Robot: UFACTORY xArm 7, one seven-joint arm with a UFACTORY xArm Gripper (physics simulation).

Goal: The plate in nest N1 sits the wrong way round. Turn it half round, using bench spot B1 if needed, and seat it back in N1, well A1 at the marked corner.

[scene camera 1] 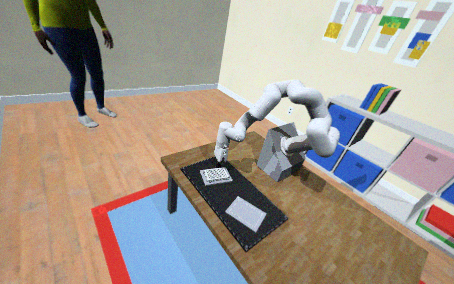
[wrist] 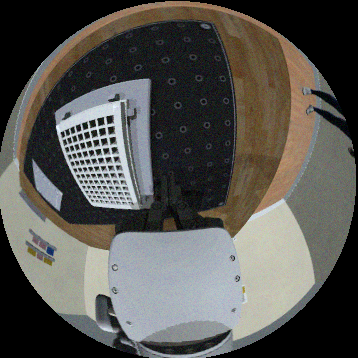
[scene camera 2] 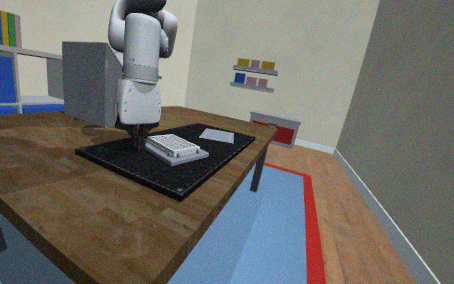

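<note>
The white plate with a grid of wells lies on the light grey nest N1. Grey nest shows along two sides of it in the wrist view, with small dark clips at one corner. The well labels and the marked corner cannot be read. My gripper is shut and empty, its tips low beside the nest, on the side towards the arm's base. Bench spot B1, a flat light grey rectangle, shows nothing on it.
The nest and the bench spot are on a black board with rings on its top. The board lies on a wooden table. The arm's grey pedestal stands beside the board.
</note>
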